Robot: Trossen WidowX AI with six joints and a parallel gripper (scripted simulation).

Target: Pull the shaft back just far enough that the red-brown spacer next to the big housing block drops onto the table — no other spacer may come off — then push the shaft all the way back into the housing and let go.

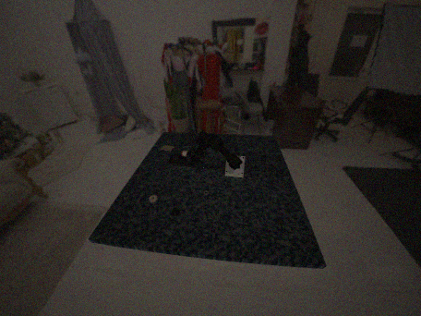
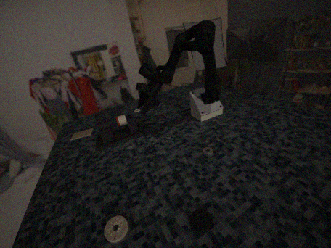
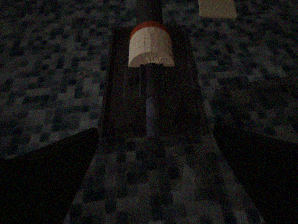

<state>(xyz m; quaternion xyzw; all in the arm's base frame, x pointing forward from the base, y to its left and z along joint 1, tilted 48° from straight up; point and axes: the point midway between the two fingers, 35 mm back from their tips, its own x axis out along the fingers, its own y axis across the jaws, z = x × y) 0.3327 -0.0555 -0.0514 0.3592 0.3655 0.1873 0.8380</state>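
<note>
Right now the shaft is 70 mm ahead of my gripper tip and 20 mm below it. From my gripper tip the other things lie so: tan card (360 mm ahead, 150 mm to the right, 100 mm below); red-brown spacer (120 mm ahead, 10 mm to the left, 20 mm below); pale spacer (90 mm ahead, 20 mm below).
</note>
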